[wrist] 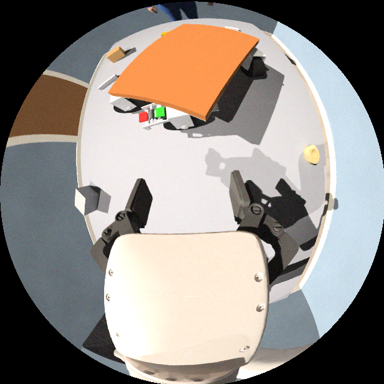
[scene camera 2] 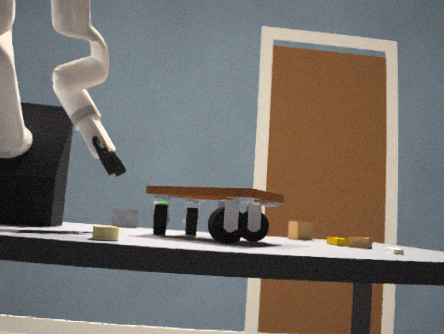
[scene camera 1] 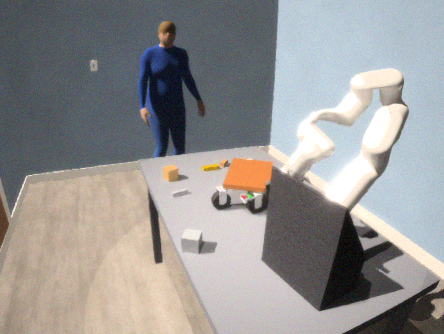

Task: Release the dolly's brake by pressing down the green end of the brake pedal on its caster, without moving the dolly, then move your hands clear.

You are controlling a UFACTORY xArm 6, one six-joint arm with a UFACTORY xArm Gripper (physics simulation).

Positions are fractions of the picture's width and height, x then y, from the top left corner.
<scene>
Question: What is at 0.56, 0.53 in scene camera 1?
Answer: A dolly.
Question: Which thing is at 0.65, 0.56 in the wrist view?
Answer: My gripper.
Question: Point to a dolly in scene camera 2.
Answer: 0.51, 0.67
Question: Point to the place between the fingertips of my gripper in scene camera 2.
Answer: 0.27, 0.52
</scene>
